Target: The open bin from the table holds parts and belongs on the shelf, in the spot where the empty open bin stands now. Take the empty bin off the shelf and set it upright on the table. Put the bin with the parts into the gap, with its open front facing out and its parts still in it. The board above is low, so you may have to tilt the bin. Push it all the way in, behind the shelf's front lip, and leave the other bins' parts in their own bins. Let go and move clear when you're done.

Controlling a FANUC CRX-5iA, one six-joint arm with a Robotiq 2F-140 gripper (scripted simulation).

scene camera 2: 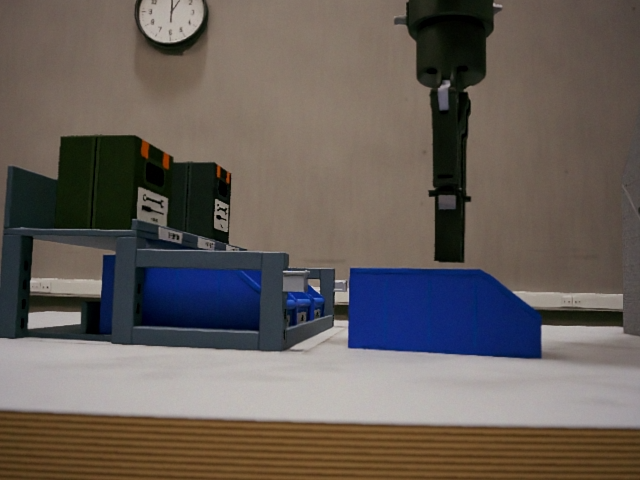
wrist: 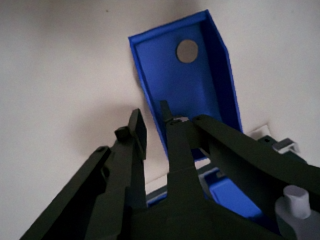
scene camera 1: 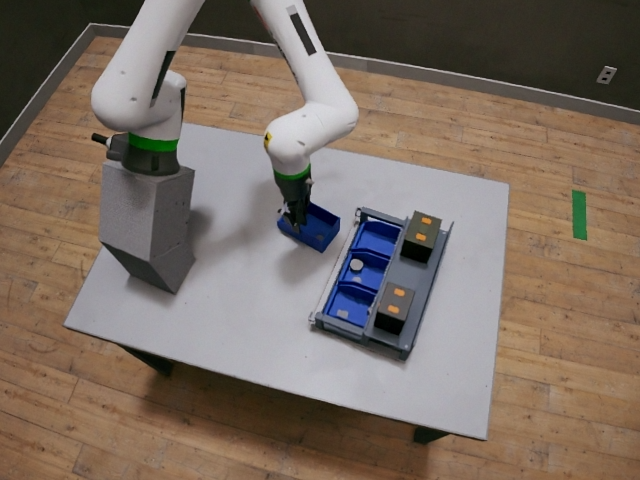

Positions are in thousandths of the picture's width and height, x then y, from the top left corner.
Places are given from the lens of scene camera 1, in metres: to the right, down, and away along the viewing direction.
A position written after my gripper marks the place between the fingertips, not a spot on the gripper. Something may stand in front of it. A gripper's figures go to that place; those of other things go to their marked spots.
my gripper (scene camera 1: 468, 474): -0.06, -0.04, 1.37
blue open bin (scene camera 1: 502, 464): 0.01, -0.06, 1.47
